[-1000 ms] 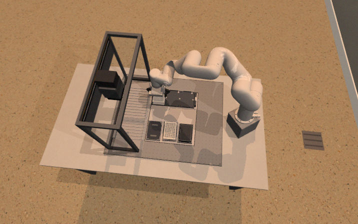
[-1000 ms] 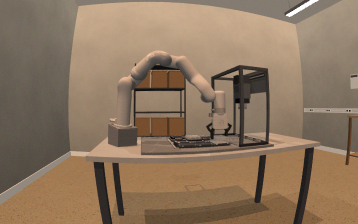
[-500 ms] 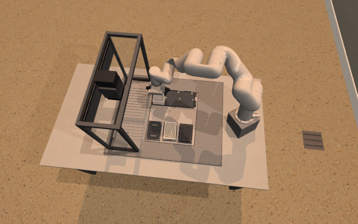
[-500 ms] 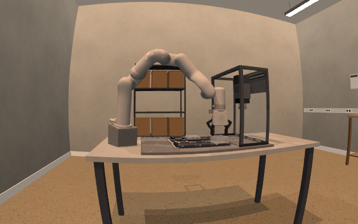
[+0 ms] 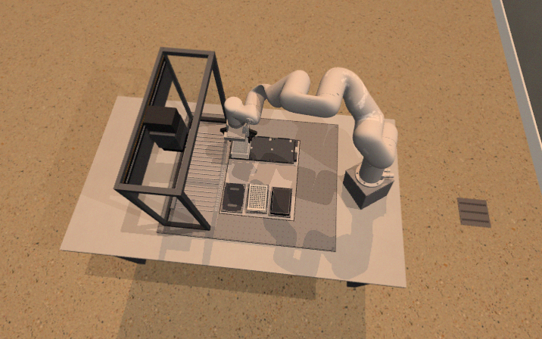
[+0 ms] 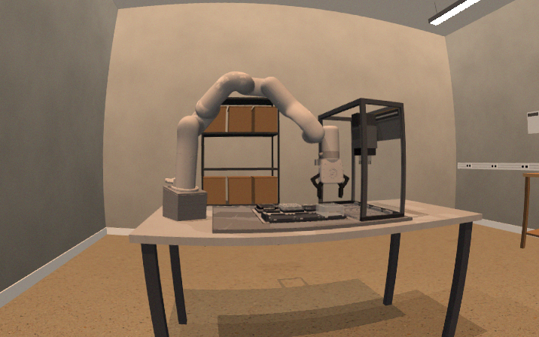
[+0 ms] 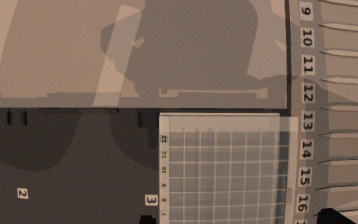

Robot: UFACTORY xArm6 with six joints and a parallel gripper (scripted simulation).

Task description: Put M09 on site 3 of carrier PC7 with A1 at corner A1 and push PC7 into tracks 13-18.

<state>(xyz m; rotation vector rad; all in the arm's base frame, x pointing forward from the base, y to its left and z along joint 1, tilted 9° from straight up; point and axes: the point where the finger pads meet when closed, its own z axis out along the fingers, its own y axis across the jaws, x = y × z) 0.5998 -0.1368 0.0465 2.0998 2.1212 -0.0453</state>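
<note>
Right now my hand is 60 mm above the deep-well block M09. Also, from my hand: dark plate carrier PC7: 110 mm behind, 70 mm below; white 96-well plate M06: 260 mm to the left, 110 mm behind, 70 mm below; nest S3: 270 mm to the left, 80 mm below.
</note>
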